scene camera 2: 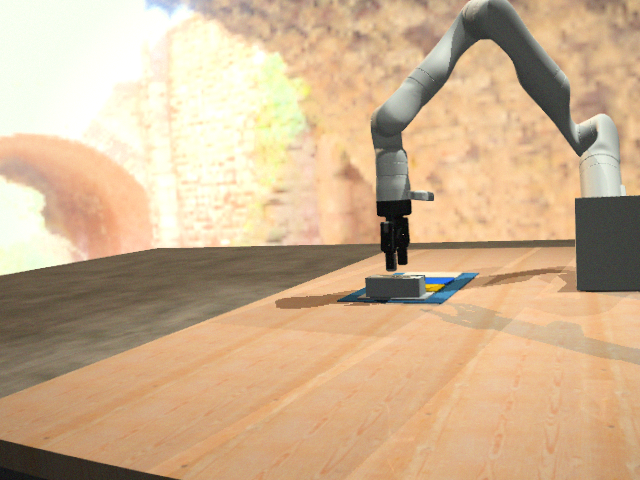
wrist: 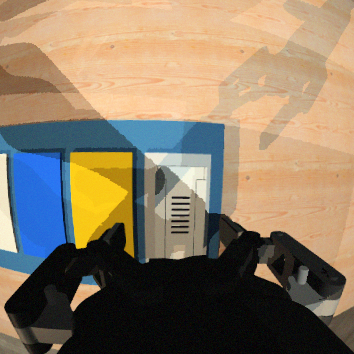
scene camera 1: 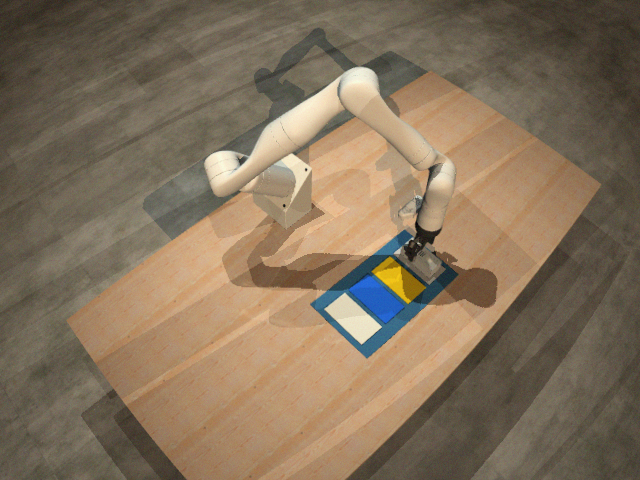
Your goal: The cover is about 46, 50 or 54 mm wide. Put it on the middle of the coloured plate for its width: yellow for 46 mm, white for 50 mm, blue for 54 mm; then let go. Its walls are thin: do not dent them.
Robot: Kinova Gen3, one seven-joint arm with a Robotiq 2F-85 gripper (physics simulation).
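Pixels of known places: gripper, fingertip midpoint: (scene camera 2: 397, 268) (wrist: 172, 230) (scene camera 1: 420, 251); arm's base, origin of the base link: (scene camera 2: 604, 224) (scene camera 1: 282, 182).
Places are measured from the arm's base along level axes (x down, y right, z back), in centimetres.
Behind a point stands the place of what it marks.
The cover (scene camera 1: 429, 264) @[z -48.7, x 8.8, y -7.6 cm] (scene camera 2: 395, 287) @[z -44.6, x 10.7, y -12.1 cm] (wrist: 180, 215) @[z -43.8, x 8.7, y -9.7 cm] is a grey box with dark slots in its top. It stands upright on a pale grey plate (wrist: 185, 158) @[z -38.4, x 12.7, y -11.6 cm] at one end of the mat. My gripper (scene camera 1: 416, 250) @[z -44.5, x 7.0, y -8.7 cm] (scene camera 2: 397, 266) @[z -44.5, x 7.0, y -8.7 cm] (wrist: 172, 230) @[z -44.5, x 7.0, y -8.7 cm] is open and empty, a little above the cover. In the wrist view one fingertip shows on each side of the cover, the left one over the yellow plate's edge. The yellow plate (scene camera 1: 395, 284) @[z -43.4, x 12.8, y 2.0 cm] (wrist: 97, 200) @[z -41.7, x 12.7, y 0.0 cm] is beside the cover, then the blue plate (scene camera 1: 376, 299) @[z -41.7, x 12.7, y 9.6 cm] (wrist: 37, 200) @[z -40.5, x 12.7, y 8.9 cm], then the white plate (scene camera 1: 353, 319) @[z -40.1, x 12.7, y 18.9 cm] (wrist: 5, 210) @[z -41.2, x 12.7, y 15.6 cm]. The cover's near end is hidden in the wrist view.
The plates lie in a row on a dark blue mat (scene camera 1: 368, 349) @[z -48.8, x 13.1, y 23.9 cm] (wrist: 170, 131) @[z -34.9, x 13.1, y -10.3 cm] on the wooden table (scene camera 1: 232, 361) @[z -21.8, x 13.3, y 49.5 cm] (scene camera 2: 310, 387) @[z -47.4, x 13.3, y -68.0 cm]. The arm's pale base (scene camera 1: 285, 206) @[z -4.6, x 3.7, y 4.5 cm] (scene camera 2: 607, 242) @[z -0.7, x 3.3, y -6.2 cm] stands at the table's back edge. Shadows of the arm cross the mat and table.
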